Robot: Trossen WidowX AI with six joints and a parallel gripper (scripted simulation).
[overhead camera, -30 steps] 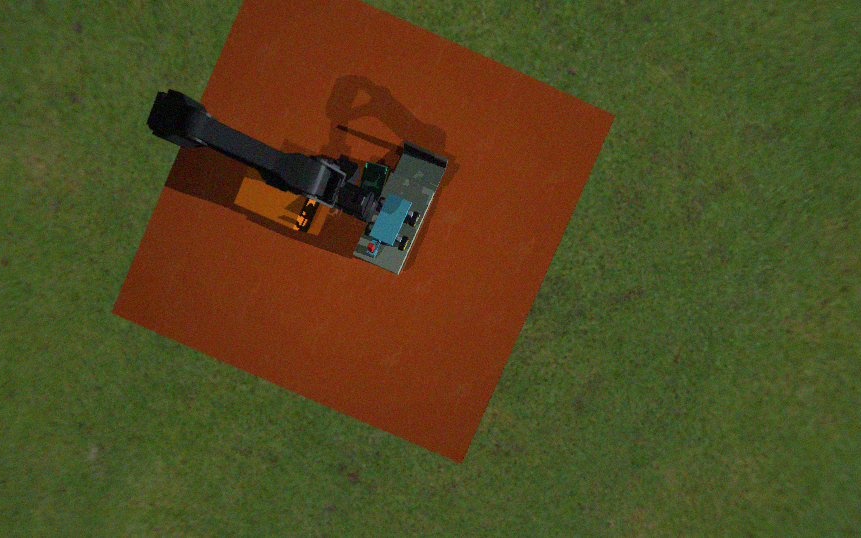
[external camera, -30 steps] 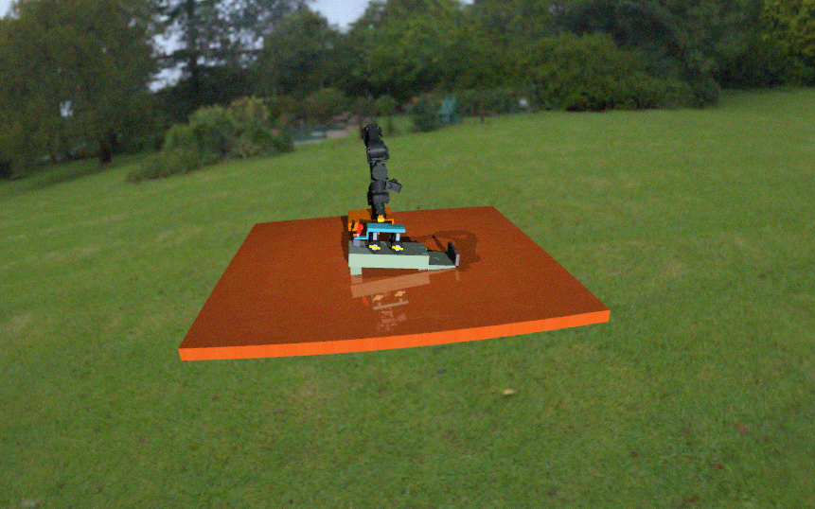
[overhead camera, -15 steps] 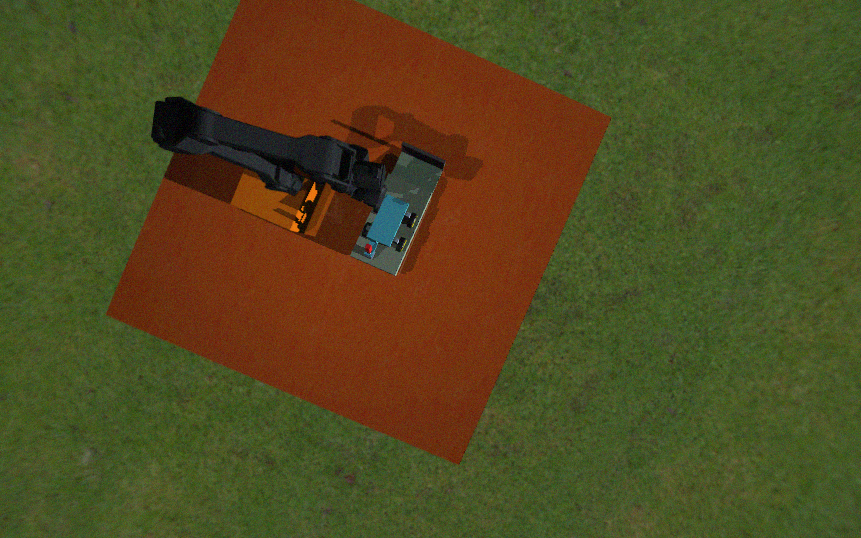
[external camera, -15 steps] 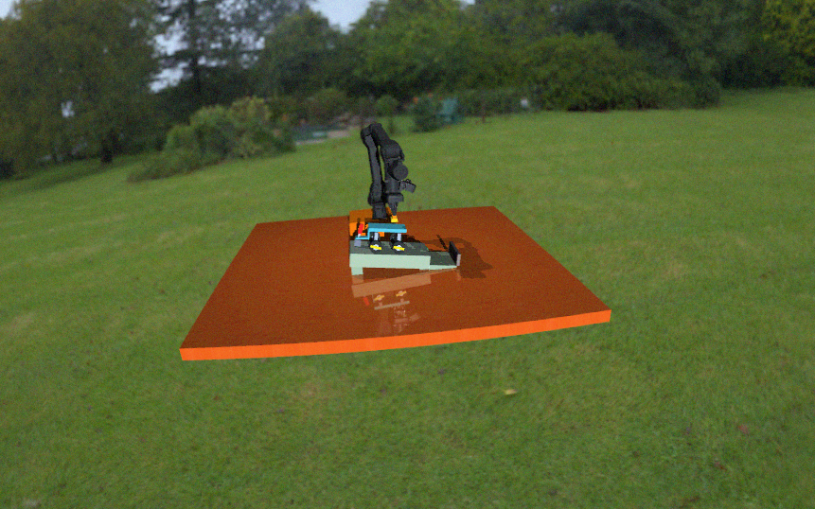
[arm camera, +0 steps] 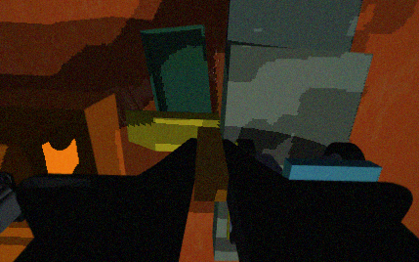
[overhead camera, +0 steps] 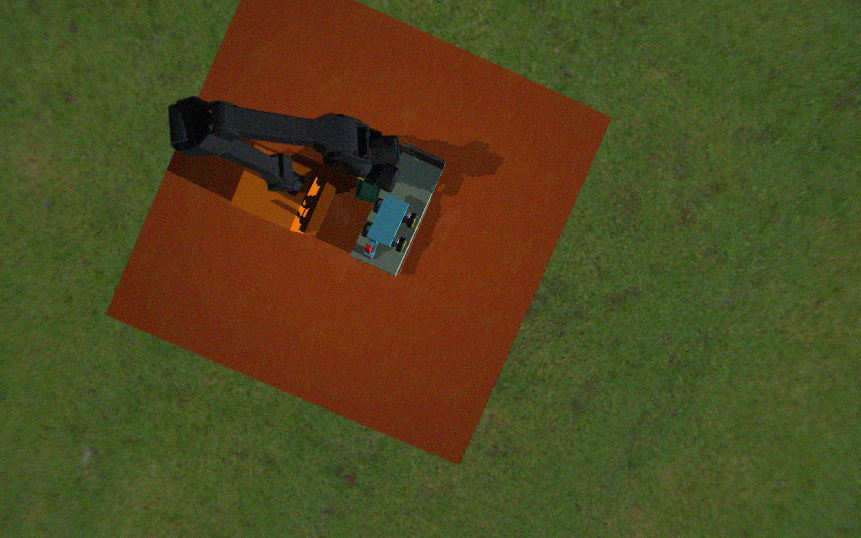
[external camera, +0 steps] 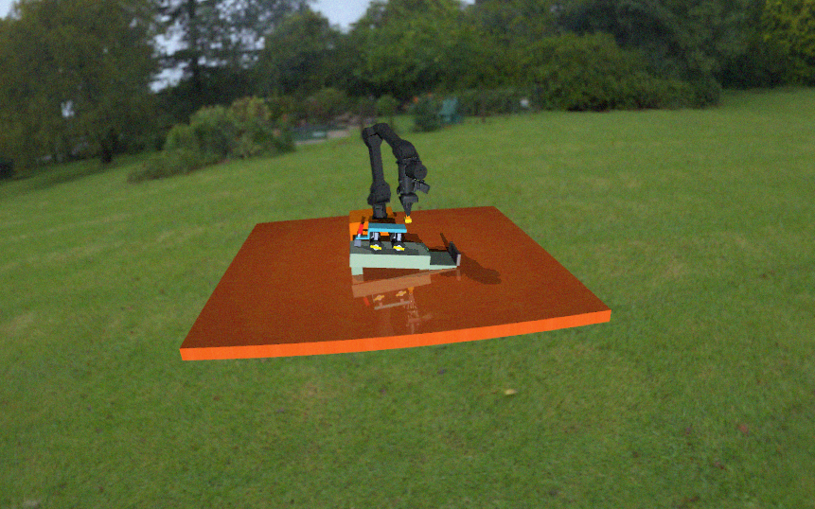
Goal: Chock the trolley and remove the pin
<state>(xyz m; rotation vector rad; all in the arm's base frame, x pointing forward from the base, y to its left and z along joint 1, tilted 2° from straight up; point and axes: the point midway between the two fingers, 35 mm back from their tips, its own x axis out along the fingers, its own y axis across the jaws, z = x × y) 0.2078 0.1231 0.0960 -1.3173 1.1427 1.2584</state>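
The yellow chock is 2 cm behind my gripper tip and 1 cm below it. The rest, counted from my gripper tip: blue trolley (11 cm ahead, 8 cm to the right, 5 cm below); then grey ramp (12 cm below, 11 cm ahead, 8 cm to the right); then green tray (17 cm below, 3 cm behind, 1 cm to the left).
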